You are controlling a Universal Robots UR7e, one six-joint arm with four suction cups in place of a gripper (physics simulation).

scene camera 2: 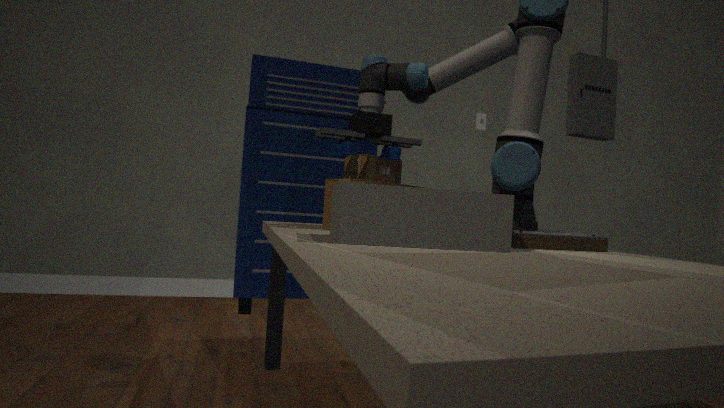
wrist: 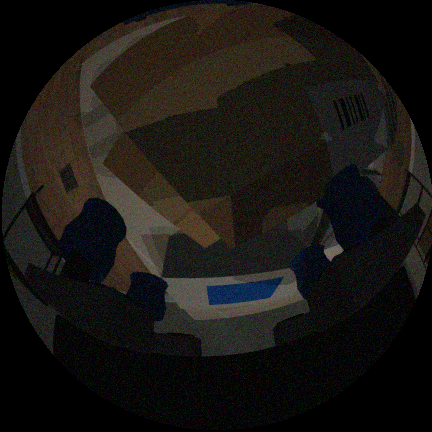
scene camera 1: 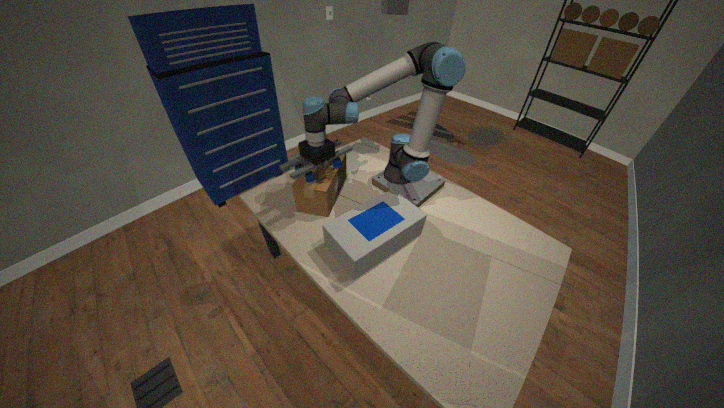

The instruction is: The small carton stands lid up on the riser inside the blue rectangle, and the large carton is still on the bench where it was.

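Frame: origin at the arm's base, x down, y right, z back, level; millimetres.
Where they show: hand, tool point: (scene camera 2: 367, 157) (wrist: 222, 249) (scene camera 1: 318, 168); arm's base, link origin: (scene camera 1: 397, 175).
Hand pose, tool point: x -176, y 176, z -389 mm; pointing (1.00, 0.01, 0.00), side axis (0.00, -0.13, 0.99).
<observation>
Things, the pixels of their top centre, and the offset from my tool point. Level surfaces: height alone.
- small carton, top centre: (wrist: 324, 82) (scene camera 2: 374, 157) (scene camera 1: 314, 153) dz +62, dx -12, dy +84 mm
- grey riser, top centre: (scene camera 2: 417, 189) (wrist: 243, 293) (scene camera 1: 376, 219) dz -11, dx +95, dy -303 mm
- bench, surface height: dx +215 mm
The small carton (scene camera 1: 334, 172) (scene camera 2: 372, 168) sits on top of the large carton (scene camera 1: 313, 200) at the bench's far left corner. In the wrist view the small carton (wrist: 233, 160) fills the middle as a dark brown shape. My suction gripper (scene camera 1: 317, 161) (scene camera 2: 374, 144) is right over it, and its blue cups (scene camera 2: 390, 152) (wrist: 354, 205) touch the carton's top. The grey riser (scene camera 1: 354, 248) (scene camera 2: 420, 218) stands in front of the cartons. Its blue rectangle (scene camera 1: 375, 220) (wrist: 241, 290) has nothing on it. In scene camera 2 the riser hides most of the large carton (scene camera 2: 326, 202).
A tall blue drawer cabinet (scene camera 1: 217, 116) (scene camera 2: 288, 177) stands just behind the cartons. The arm's base (scene camera 1: 410, 184) is bolted to the bench (scene camera 1: 455, 304) (scene camera 2: 455, 304) to the right of them. A black shelf rack (scene camera 1: 567, 103) stands in the far right corner.
</observation>
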